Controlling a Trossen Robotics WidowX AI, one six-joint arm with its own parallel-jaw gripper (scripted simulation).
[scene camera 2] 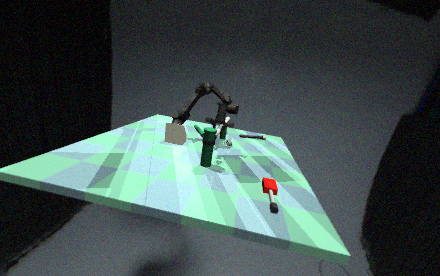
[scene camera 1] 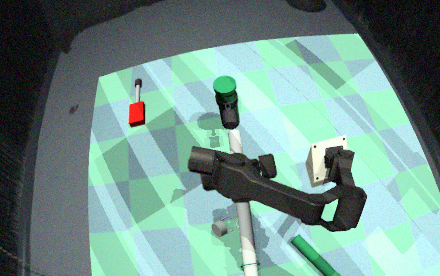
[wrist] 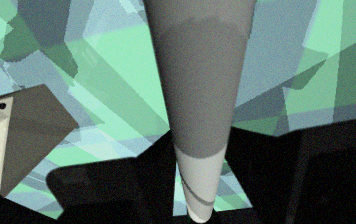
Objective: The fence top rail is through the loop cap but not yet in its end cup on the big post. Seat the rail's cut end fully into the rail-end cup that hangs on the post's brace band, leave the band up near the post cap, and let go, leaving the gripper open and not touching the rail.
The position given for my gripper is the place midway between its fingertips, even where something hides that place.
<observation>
In view: my gripper (wrist: 193,130) and a top rail (wrist: 199,58).
</observation>
